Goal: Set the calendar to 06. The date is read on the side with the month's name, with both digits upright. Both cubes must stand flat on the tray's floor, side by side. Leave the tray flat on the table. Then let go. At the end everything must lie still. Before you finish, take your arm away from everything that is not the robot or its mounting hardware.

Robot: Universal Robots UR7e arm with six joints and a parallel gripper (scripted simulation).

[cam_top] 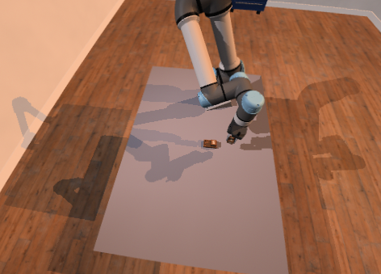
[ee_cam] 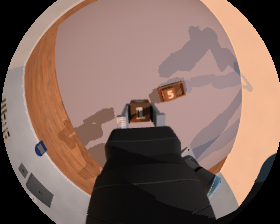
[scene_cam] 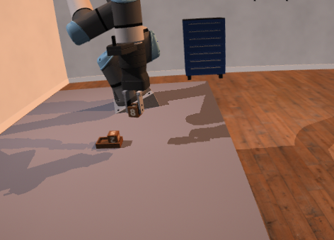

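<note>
Right now my hand is 120 mm above the brown wooden tray, 100 mm to the left of it and 10 mm past it.
</note>
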